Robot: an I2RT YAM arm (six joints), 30 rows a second.
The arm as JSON. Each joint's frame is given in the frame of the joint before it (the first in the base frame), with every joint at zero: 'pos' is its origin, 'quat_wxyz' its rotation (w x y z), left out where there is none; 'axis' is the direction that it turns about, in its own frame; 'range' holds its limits. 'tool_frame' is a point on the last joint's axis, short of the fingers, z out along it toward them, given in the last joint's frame.
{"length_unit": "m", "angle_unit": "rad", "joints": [
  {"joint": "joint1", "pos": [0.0, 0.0, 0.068], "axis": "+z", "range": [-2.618, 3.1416]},
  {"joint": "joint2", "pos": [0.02, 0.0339, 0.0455], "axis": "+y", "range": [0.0, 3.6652]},
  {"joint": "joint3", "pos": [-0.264, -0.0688, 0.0], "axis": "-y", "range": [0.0, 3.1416]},
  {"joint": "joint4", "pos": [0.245, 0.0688, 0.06], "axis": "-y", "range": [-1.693, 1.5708]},
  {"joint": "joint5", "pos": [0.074, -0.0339, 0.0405], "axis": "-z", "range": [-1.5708, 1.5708]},
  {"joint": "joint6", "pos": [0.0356, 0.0, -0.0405], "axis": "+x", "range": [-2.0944, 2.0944]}
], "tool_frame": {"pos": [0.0, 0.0, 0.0], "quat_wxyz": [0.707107, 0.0, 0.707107, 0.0]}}
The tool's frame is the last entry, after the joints.
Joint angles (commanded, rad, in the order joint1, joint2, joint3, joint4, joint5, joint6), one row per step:
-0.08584 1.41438 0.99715 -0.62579 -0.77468 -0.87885
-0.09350 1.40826 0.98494 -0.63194 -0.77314 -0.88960
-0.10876 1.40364 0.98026 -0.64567 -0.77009 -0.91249
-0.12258 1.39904 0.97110 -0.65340 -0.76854 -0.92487
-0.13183 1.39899 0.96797 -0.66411 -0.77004 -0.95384
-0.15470 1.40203 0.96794 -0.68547 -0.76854 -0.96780
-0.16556 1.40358 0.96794 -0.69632 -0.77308 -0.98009
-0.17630 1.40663 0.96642 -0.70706 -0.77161 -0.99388
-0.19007 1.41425 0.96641 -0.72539 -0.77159 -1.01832
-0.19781 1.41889 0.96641 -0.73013 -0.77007 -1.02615
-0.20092 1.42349 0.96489 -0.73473 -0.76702 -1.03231
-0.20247 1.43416 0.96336 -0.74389 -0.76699 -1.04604
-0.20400 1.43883 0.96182 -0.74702 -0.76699 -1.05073
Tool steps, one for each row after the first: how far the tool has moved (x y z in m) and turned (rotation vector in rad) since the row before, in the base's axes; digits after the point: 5 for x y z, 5 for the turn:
-0.00290 -0.00190 -0.00241 -0.00472 0.00517 -0.00176
-0.00241 -0.00402 -0.00095 -0.01082 -0.00108 -0.00242
-0.00255 -0.00351 -0.00195 -0.00513 0.00430 -0.00673
-0.00146 -0.00228 -0.00137 -0.00907 -0.00525 0.00988
-0.00182 -0.00595 -0.00174 -0.00366 0.01540 -0.01457
-0.00100 -0.00265 -0.00074 0.00091 0.00374 -0.00095
-0.00102 -0.00275 -0.00167 -0.00442 0.00653 -0.00238
-0.00109 -0.00350 -0.00260 -0.00527 0.01005 0.00228
-0.00010 -0.00210 -0.00135 -0.00273 0.00454 -0.00313
-0.00019 -0.00088 -0.00180 -0.00312 0.00720 -0.00014
0.00007 -0.00043 -0.00337 -0.00113 0.01231 0.00767
-0.00006 -0.00040 -0.00168 0.00009 0.00619 0.00164

